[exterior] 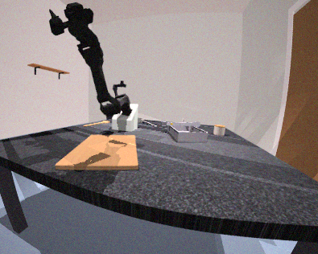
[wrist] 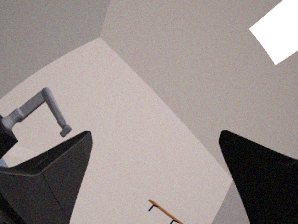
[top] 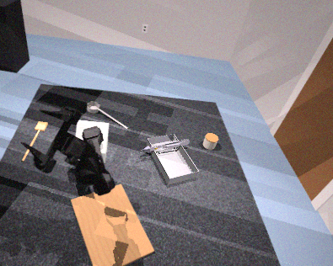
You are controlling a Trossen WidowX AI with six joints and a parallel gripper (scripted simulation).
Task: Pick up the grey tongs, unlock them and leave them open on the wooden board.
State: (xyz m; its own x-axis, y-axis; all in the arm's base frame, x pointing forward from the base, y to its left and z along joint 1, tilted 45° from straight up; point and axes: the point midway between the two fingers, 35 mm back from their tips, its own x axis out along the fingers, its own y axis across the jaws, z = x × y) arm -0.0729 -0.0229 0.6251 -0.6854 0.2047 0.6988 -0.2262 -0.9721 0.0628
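Now: gripper tip 460 mm short of the roasting tin, 510 mm to the right of it and 560 mm above it. From my gripper tip the other things lie so: small cup 710 mm ahead, 700 mm to the left, 550 mm below; then wooden board 210 mm ahead, 80 mm to the left, 580 mm below.
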